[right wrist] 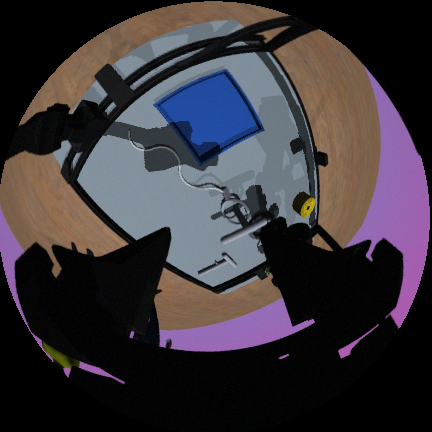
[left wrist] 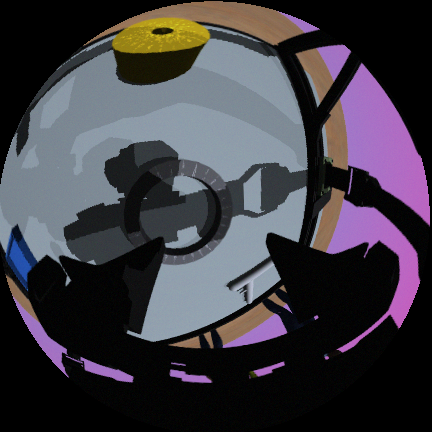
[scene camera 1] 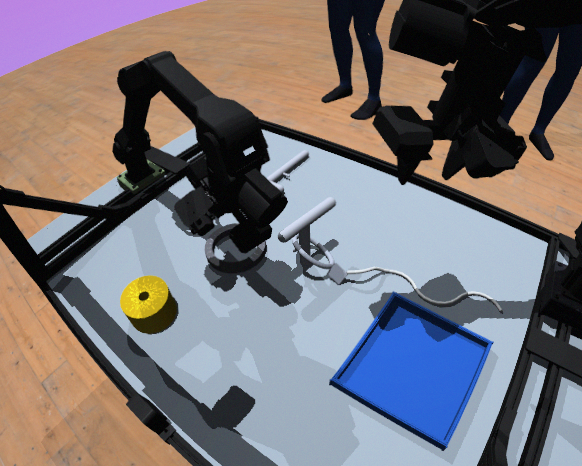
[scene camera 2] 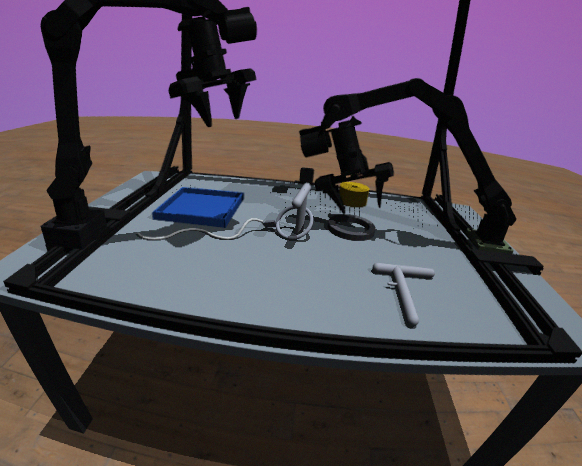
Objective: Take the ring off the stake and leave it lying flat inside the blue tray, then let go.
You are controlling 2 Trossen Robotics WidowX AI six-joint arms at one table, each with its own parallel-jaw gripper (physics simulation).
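Places are measured from the left arm's base along level axes (x ahead, y left, z up), in millimetres.
Pixels of known places: left gripper, between the fingertips: (left wrist: 215, 240) (scene camera 1: 227, 223) (scene camera 2: 361, 210); right gripper, between the fingertips: (right wrist: 216, 232) (scene camera 1: 423, 180) (scene camera 2: 223, 122); left arm's base, origin of its link: (left wrist: 327, 175) (scene camera 1: 139, 173) (scene camera 2: 489, 238); right arm's base, origin of its link: (right wrist: 77, 125) (scene camera 1: 578, 288) (scene camera 2: 73, 217).
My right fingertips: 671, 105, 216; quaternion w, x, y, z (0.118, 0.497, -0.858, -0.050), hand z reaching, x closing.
Observation:
For each thing: its top centre in the pictures, then the offset to it from my right fingertips, as dx, dy, dz. "spot": a spot on its surface instead.
- T-shaped stake, centre of its top: (scene camera 1: 308, 214) (scene camera 2: 302, 190) (right wrist: 245, 232) -173, -29, -138
- thin grey ring, a spot on its surface: (scene camera 1: 328, 254) spot: -147, -4, -240
- blue tray, centre of its top: (scene camera 1: 418, 361) (right wrist: 213, 111) (scene camera 2: 200, 200) +102, -100, -226
- thick dark ring, a spot on its surface: (left wrist: 226, 205) spot: -351, -102, -233
- yellow cylinder, centre of its top: (scene camera 1: 143, 296) (scene camera 2: 354, 186) (right wrist: 307, 207) -304, -307, -198
- pale T-shaped piece, centre of its top: (scene camera 2: 414, 288) (scene camera 1: 281, 162) (left wrist: 256, 290) (right wrist: 215, 269) -413, +153, -229
- white cord, a spot on its surface: (scene camera 1: 415, 287) spot: +23, +33, -243
A T-shaped stake (scene camera 1: 307, 219) (scene camera 2: 301, 195) (right wrist: 244, 231) stands upright. A thin grey ring (scene camera 1: 328, 254) is tilted around its post below the crossbar, with a small block and a white cord attached. The blue tray (scene camera 1: 420, 370) (scene camera 2: 197, 205) (right wrist: 210, 110) lies flat with no ring in it. My left gripper (scene camera 2: 361, 209) (left wrist: 215, 240) is open and empty, a little above a thick dark ring (scene camera 1: 212, 255) (left wrist: 226, 205) lying on the table beside the stake. My right gripper (scene camera 1: 425, 181) (scene camera 2: 223, 121) (right wrist: 216, 232) is open and empty, high above the table.
A yellow cylinder (scene camera 1: 145, 305) (scene camera 2: 354, 195) (left wrist: 160, 45) stands beyond the thick ring in scene camera 2. A pale T-shaped piece (scene camera 2: 407, 300) (left wrist: 250, 275) lies flat on the table. The white cord (scene camera 1: 415, 287) (scene camera 2: 190, 231) runs past the tray. Dark rails border the table.

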